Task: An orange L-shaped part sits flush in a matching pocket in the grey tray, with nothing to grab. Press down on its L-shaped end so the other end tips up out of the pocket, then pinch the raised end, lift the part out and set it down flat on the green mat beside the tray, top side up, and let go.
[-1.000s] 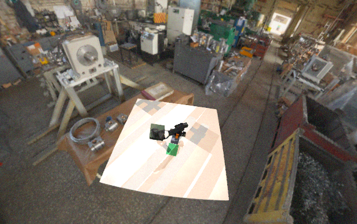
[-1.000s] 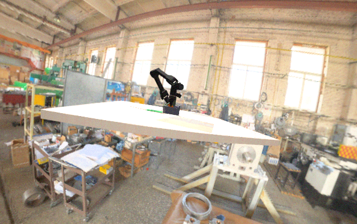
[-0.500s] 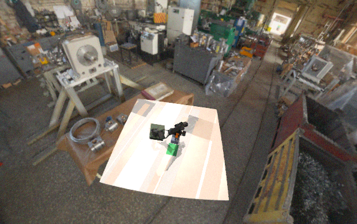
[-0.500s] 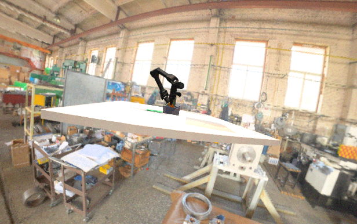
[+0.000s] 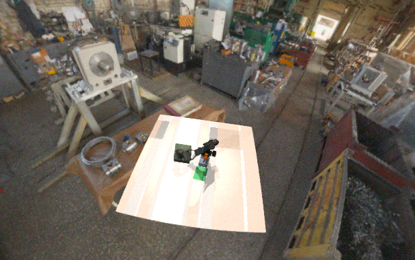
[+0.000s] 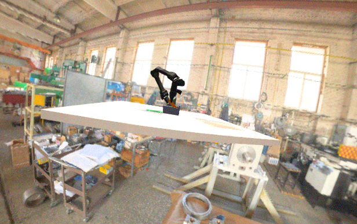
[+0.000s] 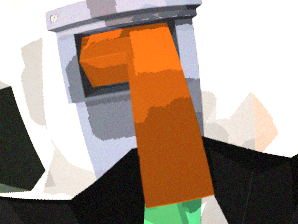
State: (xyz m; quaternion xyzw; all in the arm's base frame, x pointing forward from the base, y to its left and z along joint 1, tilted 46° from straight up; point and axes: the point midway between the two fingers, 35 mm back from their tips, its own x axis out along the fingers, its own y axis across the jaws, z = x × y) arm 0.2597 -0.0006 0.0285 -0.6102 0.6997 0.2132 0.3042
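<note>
My gripper tip is 140 mm to the left of the green mat, 120 mm above it and 40 mm past it. Also, from my gripper tip: orange L-shaped part 30 mm to the left, 30 mm below, 10 mm behind.
</note>
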